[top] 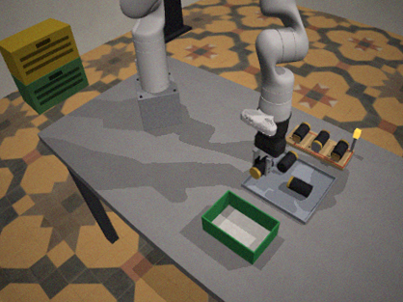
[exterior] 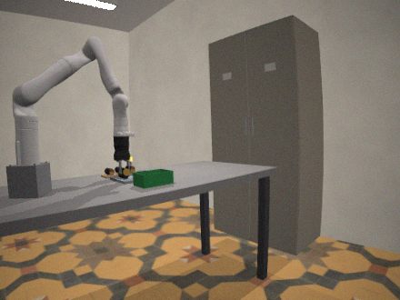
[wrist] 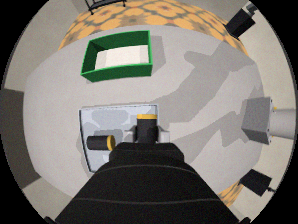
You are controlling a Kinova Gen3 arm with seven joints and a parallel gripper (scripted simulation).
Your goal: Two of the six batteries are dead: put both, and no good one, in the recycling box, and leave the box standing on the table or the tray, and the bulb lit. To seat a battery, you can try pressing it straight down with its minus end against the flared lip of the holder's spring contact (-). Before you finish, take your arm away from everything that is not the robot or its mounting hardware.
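The green recycling box is 17 cm to the right of my hand, 5 cm ahead of it and 4 cm below it.
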